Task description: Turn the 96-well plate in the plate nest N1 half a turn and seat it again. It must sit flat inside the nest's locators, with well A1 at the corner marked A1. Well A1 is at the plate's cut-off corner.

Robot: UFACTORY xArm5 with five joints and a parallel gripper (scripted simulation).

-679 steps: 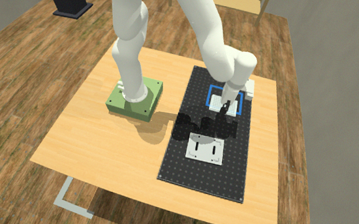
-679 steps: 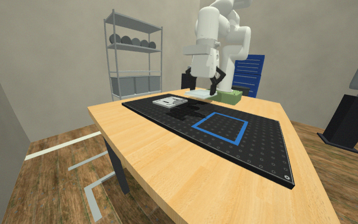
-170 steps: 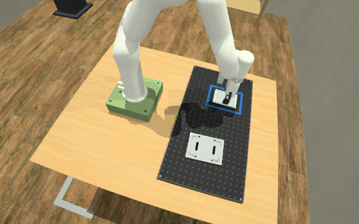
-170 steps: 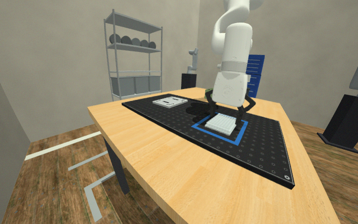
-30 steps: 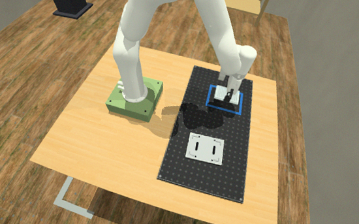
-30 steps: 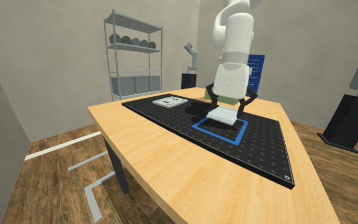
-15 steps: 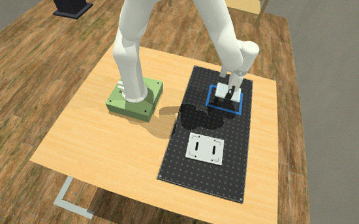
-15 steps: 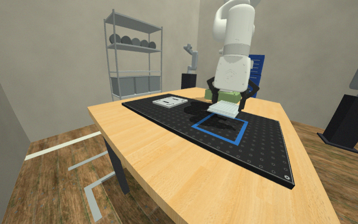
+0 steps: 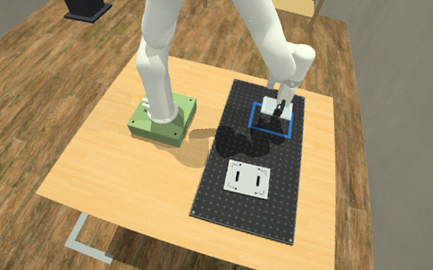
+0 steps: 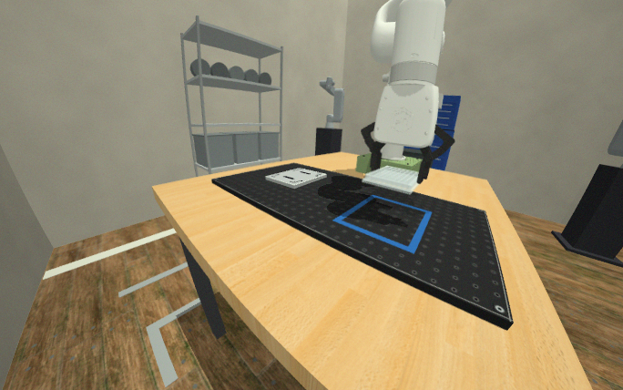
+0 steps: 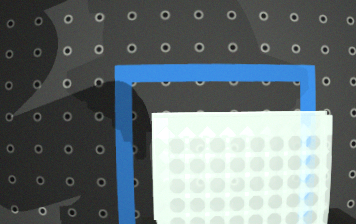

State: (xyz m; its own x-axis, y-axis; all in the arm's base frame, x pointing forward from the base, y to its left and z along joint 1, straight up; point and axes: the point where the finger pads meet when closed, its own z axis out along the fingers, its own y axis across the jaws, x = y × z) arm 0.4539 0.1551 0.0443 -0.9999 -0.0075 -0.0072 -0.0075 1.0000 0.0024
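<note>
Right now my hand is 10 mm above the white 96-well plate. Also, from my hand: plate nest N1 (320 mm to the right, 90 mm below, 50 mm behind).
</note>
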